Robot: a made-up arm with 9 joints.
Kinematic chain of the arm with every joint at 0, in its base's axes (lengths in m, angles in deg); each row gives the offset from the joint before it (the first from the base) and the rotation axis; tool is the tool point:
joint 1: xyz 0 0 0.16 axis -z
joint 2: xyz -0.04 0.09 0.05 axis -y
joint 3: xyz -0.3 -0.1 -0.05 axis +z
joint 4: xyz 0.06 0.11 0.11 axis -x
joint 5: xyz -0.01 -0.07 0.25 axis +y
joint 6: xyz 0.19 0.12 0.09 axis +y
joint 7: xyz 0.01 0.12 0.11 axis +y
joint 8: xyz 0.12 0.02 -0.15 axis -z
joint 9: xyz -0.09 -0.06 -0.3 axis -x
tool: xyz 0 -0.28 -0.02
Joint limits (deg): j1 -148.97..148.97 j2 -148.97..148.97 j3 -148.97..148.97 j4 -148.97..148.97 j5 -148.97..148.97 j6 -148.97..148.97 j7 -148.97..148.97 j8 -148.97..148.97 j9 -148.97..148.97
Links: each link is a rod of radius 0.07 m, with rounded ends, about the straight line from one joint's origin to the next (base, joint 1, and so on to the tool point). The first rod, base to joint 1, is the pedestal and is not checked.
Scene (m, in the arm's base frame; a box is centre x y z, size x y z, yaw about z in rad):
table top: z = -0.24
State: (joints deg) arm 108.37 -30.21 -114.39 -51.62 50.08 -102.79 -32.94 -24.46 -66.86
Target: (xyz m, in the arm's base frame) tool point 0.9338 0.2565 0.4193
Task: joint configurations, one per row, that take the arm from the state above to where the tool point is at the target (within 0.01 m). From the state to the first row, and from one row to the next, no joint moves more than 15 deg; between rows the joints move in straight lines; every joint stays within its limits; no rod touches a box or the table.
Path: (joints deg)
1: 113.76 -22.88 -123.62 -62.10 41.33 -115.54 -44.16 -26.95 -60.19
2: 119.16 -15.56 -132.86 -72.58 32.58 -128.29 -55.38 -29.43 -53.53
3: 124.55 -8.23 -142.09 -83.07 23.83 -141.04 -66.60 -31.92 -46.86

